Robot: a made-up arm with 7 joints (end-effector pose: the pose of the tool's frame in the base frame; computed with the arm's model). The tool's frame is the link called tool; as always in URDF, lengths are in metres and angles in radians.
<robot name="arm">
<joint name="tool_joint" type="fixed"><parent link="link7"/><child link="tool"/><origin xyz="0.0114 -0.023 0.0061" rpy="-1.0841 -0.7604 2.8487"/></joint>
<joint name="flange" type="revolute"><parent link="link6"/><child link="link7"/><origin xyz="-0.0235 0.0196 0.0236"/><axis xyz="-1 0 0"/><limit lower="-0.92" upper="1.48" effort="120" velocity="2.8"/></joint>
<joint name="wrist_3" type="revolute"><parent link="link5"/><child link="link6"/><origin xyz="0.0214 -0.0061 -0.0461"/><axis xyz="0 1 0"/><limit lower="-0.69" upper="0.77" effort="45" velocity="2.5"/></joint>
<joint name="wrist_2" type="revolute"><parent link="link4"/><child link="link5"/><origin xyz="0.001 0.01 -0.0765"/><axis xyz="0 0 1"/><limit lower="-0.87" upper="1.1" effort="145" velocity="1"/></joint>
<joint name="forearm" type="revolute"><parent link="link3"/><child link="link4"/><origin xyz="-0.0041 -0.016 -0.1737"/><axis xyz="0 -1 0"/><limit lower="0.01" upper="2.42" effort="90" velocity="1.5"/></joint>
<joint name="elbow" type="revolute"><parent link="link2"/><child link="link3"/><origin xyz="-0.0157 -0.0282 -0.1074"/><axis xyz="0 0 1"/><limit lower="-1.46" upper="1.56" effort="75" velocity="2"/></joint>
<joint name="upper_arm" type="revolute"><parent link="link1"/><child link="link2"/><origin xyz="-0.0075 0.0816 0.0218"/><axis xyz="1 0 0"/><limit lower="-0.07" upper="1.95" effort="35" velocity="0.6"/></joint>
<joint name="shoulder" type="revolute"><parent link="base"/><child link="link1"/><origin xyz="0.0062 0.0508 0.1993"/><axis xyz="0 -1 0"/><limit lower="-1.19" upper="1.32" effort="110" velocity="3"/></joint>
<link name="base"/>
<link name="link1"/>
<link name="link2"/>
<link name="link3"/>
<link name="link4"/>
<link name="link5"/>
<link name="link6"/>
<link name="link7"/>
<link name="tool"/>
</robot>
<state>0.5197 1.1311 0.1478 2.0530 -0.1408 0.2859 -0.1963</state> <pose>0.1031 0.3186 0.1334 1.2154 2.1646 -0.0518</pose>
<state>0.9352 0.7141 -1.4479 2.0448 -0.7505 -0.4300 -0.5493</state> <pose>0.1810 0.1890 0.0377 2.8894 0.9035 0.0761</pose>
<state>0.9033 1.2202 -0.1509 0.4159 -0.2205 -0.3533 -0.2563</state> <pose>0.1355 0.4688 0.1134 0.2286 2.5885 -0.4138</pose>
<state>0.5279 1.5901 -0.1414 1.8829 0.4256 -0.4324 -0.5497</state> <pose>0.0850 0.3725 0.2118 1.7776 1.7398 -0.2078</pose>
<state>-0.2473 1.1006 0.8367 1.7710 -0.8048 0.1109 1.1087</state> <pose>0.0145 0.3607 0.1156 -0.1600 -2.3538 0.3969</pose>
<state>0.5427 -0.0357 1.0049 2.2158 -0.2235 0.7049 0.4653</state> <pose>0.1111 0.1221 0.0539 0.6250 1.4339 -1.4165</pose>
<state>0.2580 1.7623 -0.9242 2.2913 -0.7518 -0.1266 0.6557</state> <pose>0.0118 0.3677 0.1882 -0.9991 -1.0939 -0.4014</pose>
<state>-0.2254 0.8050 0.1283 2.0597 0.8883 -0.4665 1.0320</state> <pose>0.0213 0.2934 0.0198 -2.4381 -0.7342 1.2997</pose>
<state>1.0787 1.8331 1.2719 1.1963 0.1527 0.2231 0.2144</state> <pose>-0.1158 0.4047 0.2781 0.5685 1.1765 0.2409</pose>
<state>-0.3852 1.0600 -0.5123 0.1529 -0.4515 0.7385 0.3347</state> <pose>-0.0772 0.4131 -0.0027 1.4007 -1.2162 0.0953</pose>
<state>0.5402 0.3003 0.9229 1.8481 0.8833 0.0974 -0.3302</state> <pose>0.1338 0.2403 0.0494 0.7515 0.4722 -1.0836</pose>
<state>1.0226 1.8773 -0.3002 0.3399 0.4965 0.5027 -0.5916</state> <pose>-0.0566 0.5005 0.2652 -1.0895 1.5678 -0.2584</pose>
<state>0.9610 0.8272 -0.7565 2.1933 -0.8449 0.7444 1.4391</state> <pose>0.1338 0.2299 0.0898 -0.9428 -1.9806 0.2850</pose>
